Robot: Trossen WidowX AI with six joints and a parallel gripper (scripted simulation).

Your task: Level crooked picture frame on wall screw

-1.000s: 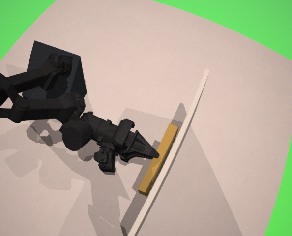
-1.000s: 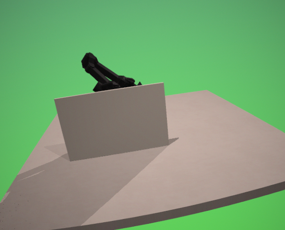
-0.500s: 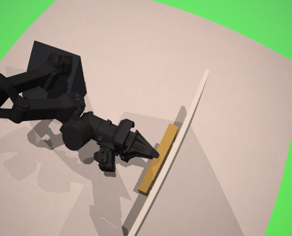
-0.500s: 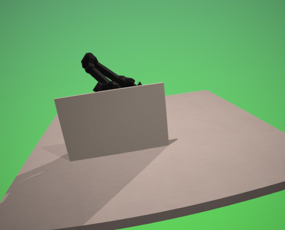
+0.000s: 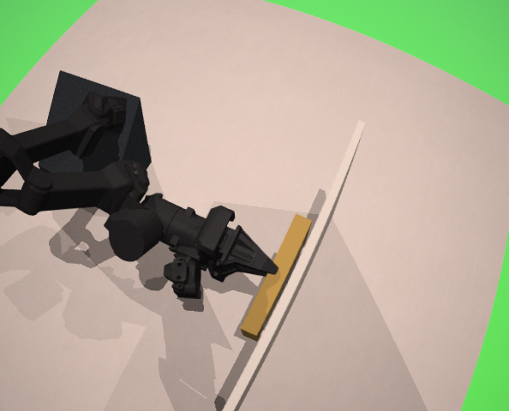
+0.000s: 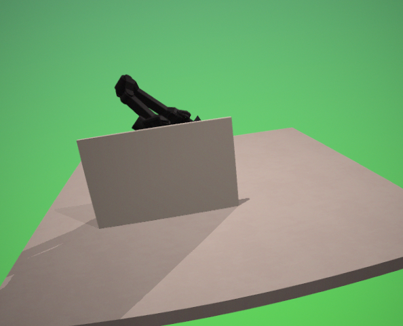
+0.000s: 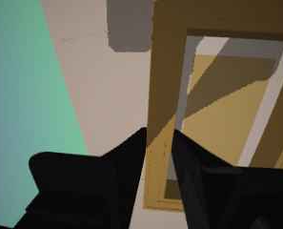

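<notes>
My gripper tip is 10 mm short of the picture frame and 50 mm above it. Round my gripper tip: thin upright wall: 20 mm ahead, 10 mm to the right, 70 mm below.
</notes>
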